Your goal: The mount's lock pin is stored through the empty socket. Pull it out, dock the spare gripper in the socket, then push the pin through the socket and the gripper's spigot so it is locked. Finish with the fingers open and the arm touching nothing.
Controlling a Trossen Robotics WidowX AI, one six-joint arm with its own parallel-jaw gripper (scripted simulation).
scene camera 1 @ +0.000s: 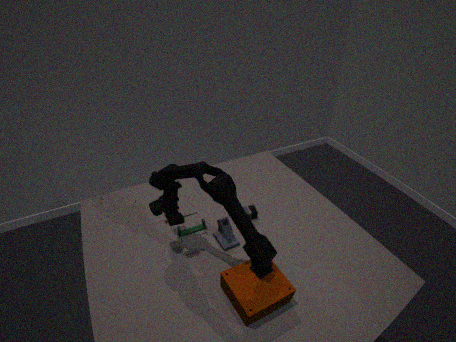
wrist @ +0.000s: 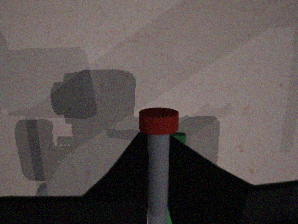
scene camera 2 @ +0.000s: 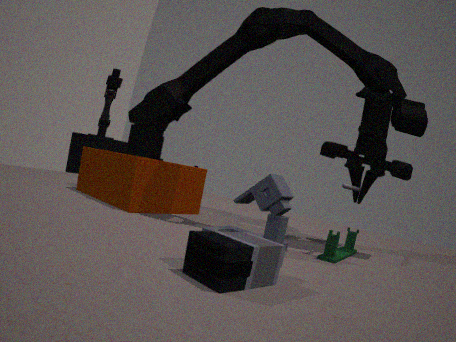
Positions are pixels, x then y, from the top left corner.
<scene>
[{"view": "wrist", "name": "gripper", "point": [151, 139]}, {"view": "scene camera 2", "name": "gripper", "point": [356, 203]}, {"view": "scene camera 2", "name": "spare gripper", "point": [223, 261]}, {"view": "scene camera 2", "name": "green cradle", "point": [332, 254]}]
</scene>
